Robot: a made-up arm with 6 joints. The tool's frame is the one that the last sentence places.
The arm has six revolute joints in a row. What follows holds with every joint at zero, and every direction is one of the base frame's. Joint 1 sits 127 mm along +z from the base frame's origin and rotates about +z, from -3.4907 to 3.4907 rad. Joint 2 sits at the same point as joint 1 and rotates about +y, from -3.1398 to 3.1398 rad. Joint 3 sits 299 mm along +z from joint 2 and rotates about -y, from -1.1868 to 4.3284 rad. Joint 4 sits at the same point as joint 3 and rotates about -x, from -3.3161 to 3.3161 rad. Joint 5 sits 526 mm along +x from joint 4 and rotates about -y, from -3.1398 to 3.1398 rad. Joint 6 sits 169 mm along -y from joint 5 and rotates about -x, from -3.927 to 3.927 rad. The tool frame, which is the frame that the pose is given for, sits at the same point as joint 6; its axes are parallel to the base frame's.
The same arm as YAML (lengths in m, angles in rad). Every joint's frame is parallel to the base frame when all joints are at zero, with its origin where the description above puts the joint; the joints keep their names.
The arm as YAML. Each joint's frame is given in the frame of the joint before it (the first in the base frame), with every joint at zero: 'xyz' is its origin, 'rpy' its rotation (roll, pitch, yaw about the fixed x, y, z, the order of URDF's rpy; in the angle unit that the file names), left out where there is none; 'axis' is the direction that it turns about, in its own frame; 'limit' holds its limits. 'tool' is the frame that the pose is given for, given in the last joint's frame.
units:
  length: m
  angle: rad
joints:
  - name: joint 1
    type: revolute
    origin:
      xyz: [0.0, 0.0, 0.127]
    axis: [0.0, 0.0, 1.0]
    limit:
      lower: -3.4907
      upper: 3.4907
  - name: joint 2
    type: revolute
    origin:
      xyz: [0.0, 0.0, 0.0]
    axis: [0.0, 1.0, 0.0]
    limit:
      lower: -3.1398
      upper: 3.1398
  - name: joint 3
    type: revolute
    origin:
      xyz: [0.0, 0.0, 0.299]
    axis: [0.0, -1.0, 0.0]
    limit:
      lower: -1.1868
      upper: 4.3284
  - name: joint 4
    type: revolute
    origin:
      xyz: [0.0, 0.0, 0.0]
    axis: [-1.0, 0.0, 0.0]
    limit:
      lower: -3.3161
      upper: 3.3161
  - name: joint 5
    type: revolute
    origin:
      xyz: [0.526, 0.0, 0.0]
    axis: [0.0, -1.0, 0.0]
    limit:
      lower: -3.1398
      upper: 3.1398
  - name: joint 6
    type: revolute
    origin:
      xyz: [0.0, -0.169, 0.0]
    axis: [-1.0, 0.0, 0.0]
    limit:
      lower: -3.927
      upper: 3.927
tool:
  origin:
    xyz: [0.0, 0.0, 0.0]

